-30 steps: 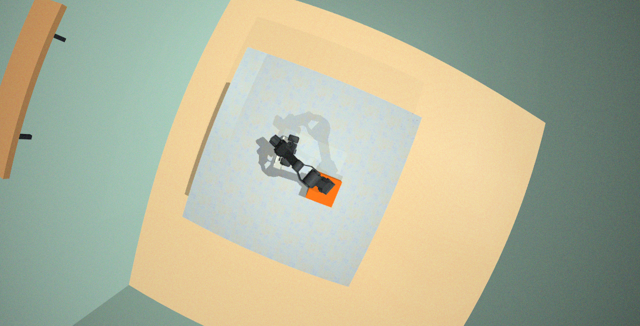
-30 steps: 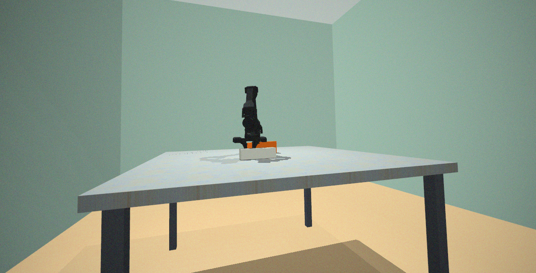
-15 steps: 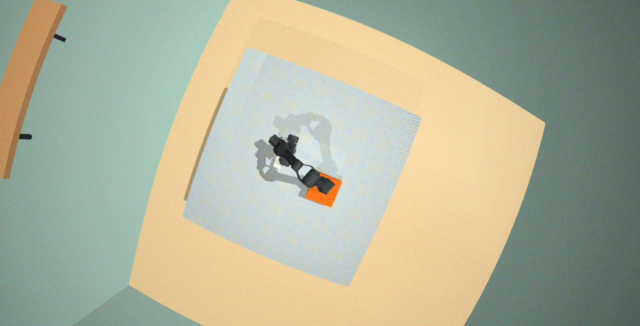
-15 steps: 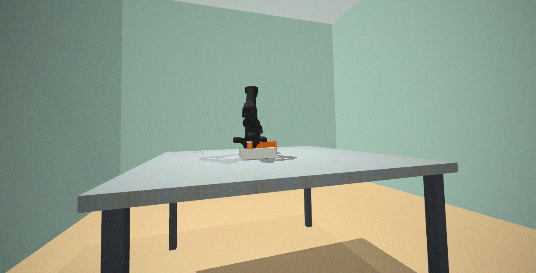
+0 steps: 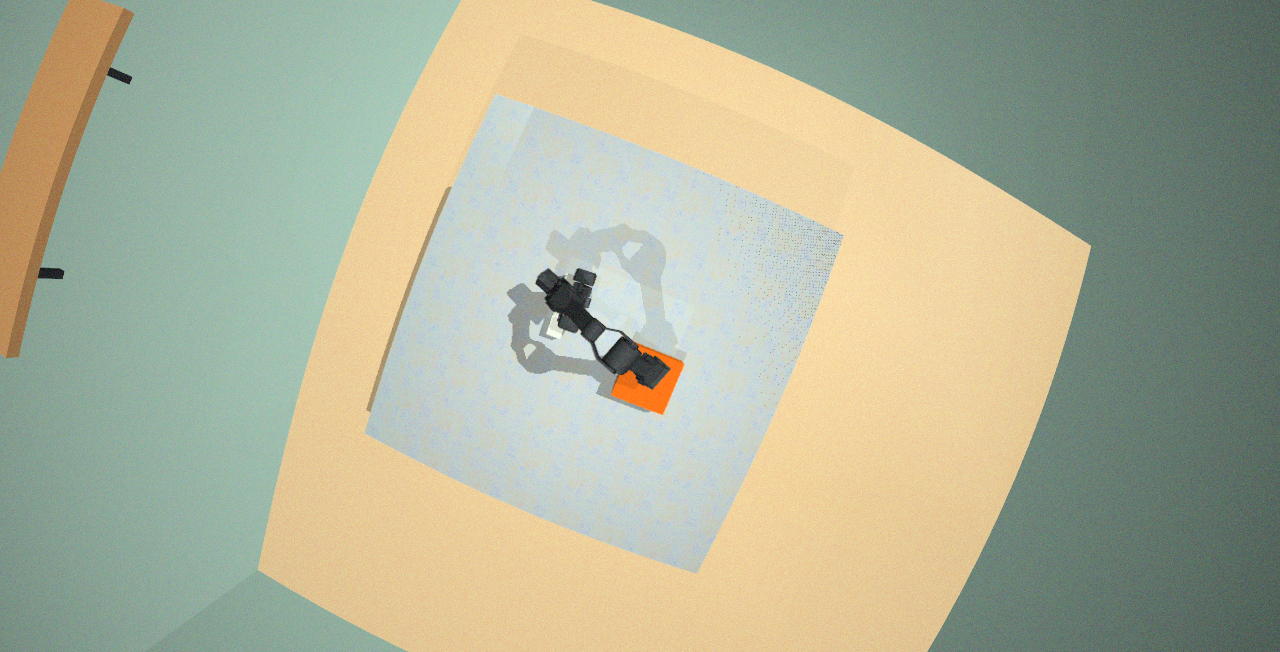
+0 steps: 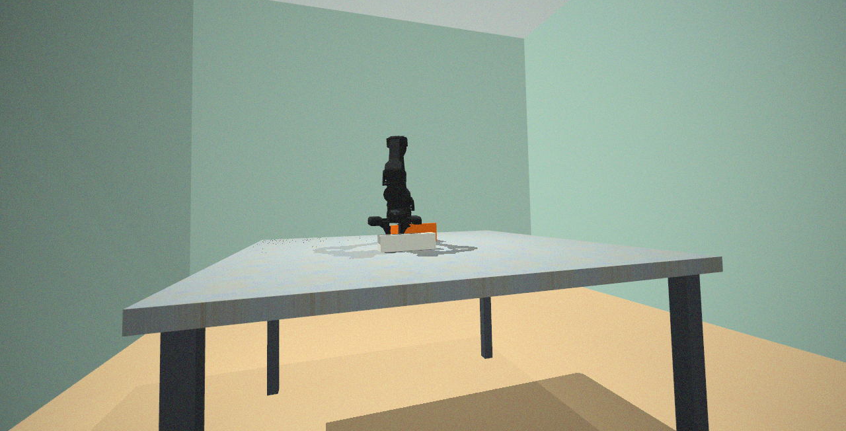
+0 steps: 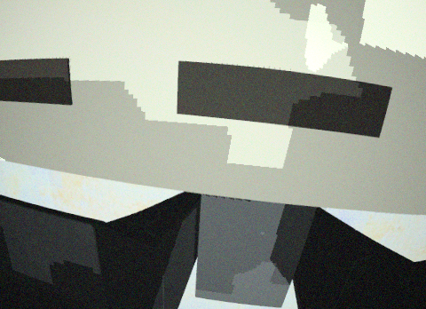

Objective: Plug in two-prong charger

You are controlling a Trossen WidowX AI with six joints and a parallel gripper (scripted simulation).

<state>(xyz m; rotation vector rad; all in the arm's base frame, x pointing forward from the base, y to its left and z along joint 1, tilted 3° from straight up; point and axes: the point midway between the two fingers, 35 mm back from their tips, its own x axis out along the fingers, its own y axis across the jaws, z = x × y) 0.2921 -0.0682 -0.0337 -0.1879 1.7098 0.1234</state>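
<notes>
My gripper tip is now 20 mm short of the grey charger and 10 mm below it.
</notes>
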